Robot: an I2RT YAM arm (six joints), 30 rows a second.
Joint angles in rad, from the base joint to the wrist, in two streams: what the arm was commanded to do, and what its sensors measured. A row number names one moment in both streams.
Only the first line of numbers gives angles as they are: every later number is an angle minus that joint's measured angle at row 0.
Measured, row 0: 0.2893 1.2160 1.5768 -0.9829 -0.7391 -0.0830
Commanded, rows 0 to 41: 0.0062 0.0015 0.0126 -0.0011 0.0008 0.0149; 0.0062 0.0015 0.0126 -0.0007 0.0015 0.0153; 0.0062 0.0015 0.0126 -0.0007 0.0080 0.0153; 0.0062 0.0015 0.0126 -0.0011 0.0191 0.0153; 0.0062 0.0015 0.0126 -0.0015 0.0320 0.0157; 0.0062 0.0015 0.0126 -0.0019 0.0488 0.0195; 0.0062 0.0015 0.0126 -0.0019 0.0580 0.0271; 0.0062 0.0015 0.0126 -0.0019 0.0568 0.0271; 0.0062 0.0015 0.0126 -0.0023 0.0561 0.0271; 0.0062 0.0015 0.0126 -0.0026 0.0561 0.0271; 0.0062 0.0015 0.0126 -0.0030 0.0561 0.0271; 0.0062 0.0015 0.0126 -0.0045 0.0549 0.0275; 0.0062 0.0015 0.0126 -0.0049 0.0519 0.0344; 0.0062 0.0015 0.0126 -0.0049 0.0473 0.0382; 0.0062 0.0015 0.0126 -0.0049 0.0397 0.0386; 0.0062 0.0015 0.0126 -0.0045 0.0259 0.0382; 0.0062 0.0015 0.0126 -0.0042 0.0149 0.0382; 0.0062 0.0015 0.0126 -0.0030 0.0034 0.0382; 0.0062 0.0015 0.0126 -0.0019 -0.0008 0.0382; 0.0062 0.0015 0.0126 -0.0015 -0.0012 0.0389; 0.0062 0.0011 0.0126 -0.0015 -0.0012 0.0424; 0.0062 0.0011 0.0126 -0.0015 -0.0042 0.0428; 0.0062 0.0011 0.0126 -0.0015 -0.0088 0.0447; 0.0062 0.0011 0.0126 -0.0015 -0.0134 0.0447; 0.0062 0.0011 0.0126 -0.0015 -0.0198 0.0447; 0.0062 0.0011 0.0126 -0.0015 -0.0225 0.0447; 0.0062 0.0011 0.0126 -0.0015 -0.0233 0.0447; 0.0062 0.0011 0.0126 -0.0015 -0.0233 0.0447; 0.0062 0.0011 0.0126 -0.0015 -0.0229 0.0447; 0.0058 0.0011 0.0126 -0.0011 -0.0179 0.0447; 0.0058 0.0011 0.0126 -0.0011 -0.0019 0.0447; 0.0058 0.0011 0.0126 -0.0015 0.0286 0.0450; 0.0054 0.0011 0.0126 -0.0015 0.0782 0.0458; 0.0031 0.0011 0.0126 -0.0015 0.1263 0.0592; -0.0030 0.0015 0.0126 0.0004 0.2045 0.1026; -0.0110 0.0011 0.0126 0.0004 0.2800 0.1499; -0.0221 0.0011 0.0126 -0.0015 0.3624 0.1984; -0.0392 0.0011 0.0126 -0.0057 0.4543 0.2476; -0.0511 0.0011 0.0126 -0.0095 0.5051 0.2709; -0.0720 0.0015 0.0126 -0.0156 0.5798 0.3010; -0.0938 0.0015 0.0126 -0.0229 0.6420 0.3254; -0.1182 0.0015 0.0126 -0.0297 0.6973 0.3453
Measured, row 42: -0.0656 0.0057 0.0000 -0.0267 0.4166 0.2175
